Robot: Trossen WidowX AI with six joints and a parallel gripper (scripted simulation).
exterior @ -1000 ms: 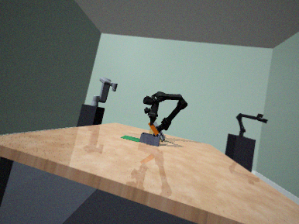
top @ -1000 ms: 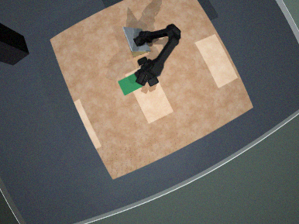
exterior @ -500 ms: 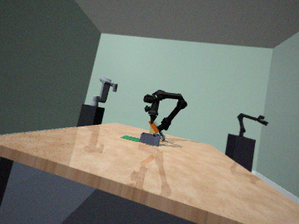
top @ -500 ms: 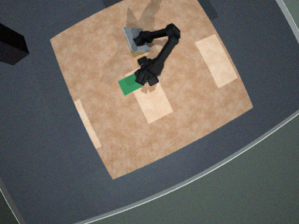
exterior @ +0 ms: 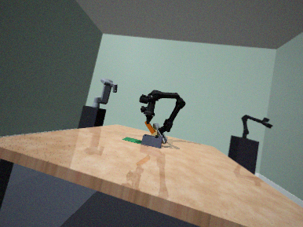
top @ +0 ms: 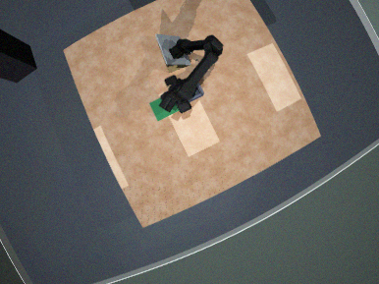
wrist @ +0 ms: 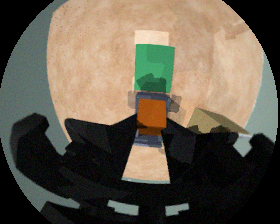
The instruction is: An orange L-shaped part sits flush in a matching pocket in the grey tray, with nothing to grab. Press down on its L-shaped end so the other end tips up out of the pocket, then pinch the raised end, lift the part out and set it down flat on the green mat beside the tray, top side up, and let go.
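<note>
My gripper tip is 17 cm above the green mat, 9 cm to the left of it and 1 cm past it. Also, from my gripper tip: orange L-shaped part (3 cm to the left, 3 cm below, 1 cm behind).
</note>
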